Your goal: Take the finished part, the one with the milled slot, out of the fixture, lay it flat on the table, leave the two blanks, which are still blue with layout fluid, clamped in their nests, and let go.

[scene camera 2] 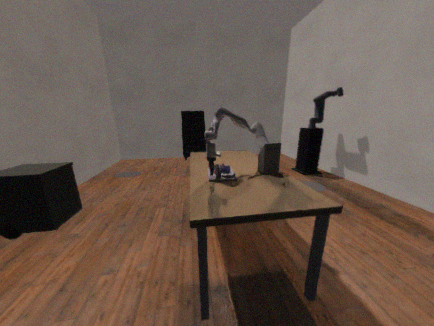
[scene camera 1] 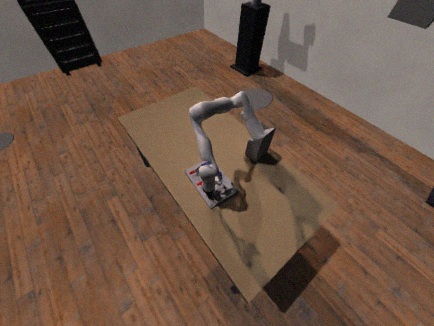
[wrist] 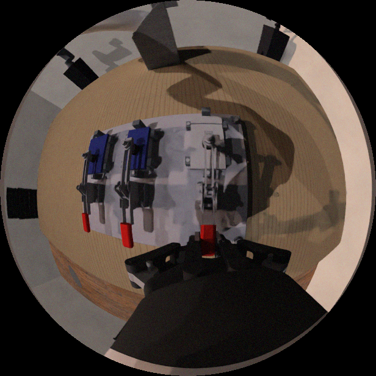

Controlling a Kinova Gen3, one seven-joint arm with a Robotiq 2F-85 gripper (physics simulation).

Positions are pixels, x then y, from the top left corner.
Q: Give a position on a fixture plate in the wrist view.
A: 171,216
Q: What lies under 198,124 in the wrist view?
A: A finished part.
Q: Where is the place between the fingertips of my gripper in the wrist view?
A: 205,237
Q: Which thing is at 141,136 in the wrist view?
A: A blue blank.
